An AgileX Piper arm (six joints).
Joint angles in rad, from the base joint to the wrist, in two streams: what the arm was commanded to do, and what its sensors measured. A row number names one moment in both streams.
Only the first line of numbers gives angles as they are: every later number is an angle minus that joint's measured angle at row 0.
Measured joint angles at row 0:
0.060 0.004 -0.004 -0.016 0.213 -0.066
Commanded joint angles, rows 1 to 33:
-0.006 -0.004 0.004 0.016 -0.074 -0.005
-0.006 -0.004 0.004 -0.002 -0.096 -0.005
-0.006 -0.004 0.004 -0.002 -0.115 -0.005
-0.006 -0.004 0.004 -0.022 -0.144 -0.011
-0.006 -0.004 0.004 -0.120 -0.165 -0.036
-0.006 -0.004 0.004 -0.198 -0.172 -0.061
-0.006 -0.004 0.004 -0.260 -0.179 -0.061
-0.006 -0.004 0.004 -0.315 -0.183 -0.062
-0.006 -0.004 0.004 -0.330 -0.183 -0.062
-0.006 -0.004 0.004 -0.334 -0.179 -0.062
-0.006 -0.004 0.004 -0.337 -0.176 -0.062
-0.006 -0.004 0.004 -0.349 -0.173 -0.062
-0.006 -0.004 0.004 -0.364 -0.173 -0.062
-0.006 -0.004 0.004 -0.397 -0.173 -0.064
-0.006 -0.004 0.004 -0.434 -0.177 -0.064
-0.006 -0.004 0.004 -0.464 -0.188 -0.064
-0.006 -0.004 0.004 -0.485 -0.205 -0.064
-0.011 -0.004 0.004 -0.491 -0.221 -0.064
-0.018 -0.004 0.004 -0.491 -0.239 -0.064
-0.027 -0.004 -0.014 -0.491 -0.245 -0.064
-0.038 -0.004 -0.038 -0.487 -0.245 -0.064
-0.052 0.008 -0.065 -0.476 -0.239 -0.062
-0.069 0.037 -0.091 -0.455 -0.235 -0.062
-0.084 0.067 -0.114 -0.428 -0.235 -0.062
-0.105 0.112 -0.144 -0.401 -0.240 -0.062
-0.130 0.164 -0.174 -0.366 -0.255 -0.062
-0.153 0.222 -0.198 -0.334 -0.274 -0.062
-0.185 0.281 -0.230 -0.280 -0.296 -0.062
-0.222 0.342 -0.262 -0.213 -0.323 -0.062
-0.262 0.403 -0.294 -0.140 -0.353 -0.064
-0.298 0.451 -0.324 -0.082 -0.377 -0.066
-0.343 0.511 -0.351 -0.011 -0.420 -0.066
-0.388 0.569 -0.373 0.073 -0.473 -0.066
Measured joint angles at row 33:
-0.252 0.379 -0.285 -0.182 -0.333 -0.062
